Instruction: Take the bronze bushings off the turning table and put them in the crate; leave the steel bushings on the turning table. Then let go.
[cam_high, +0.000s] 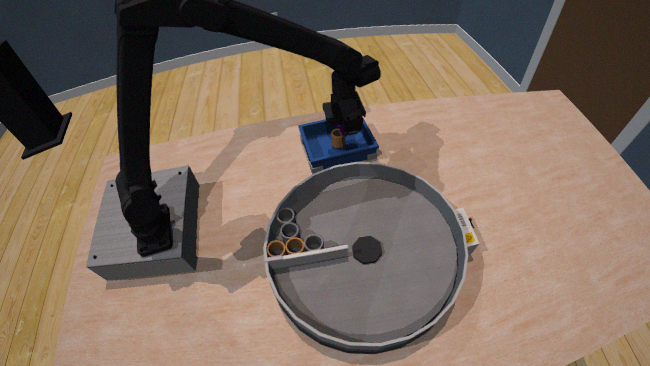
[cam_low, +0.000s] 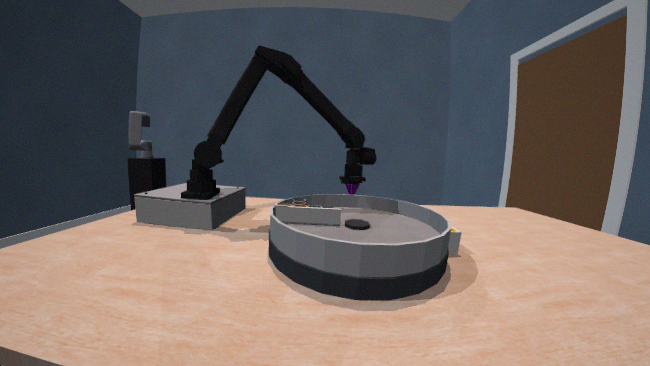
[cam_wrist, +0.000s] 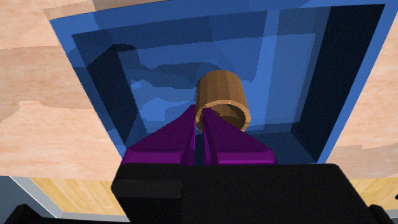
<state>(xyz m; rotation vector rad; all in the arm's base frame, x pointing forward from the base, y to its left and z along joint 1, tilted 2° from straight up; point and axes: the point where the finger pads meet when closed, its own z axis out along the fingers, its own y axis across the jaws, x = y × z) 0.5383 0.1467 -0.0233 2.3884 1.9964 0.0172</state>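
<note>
The blue crate is 30 mm below my hand and 20 mm behind it. Round my hand: turning table: 340 mm to the right, 90 mm behind.
</note>
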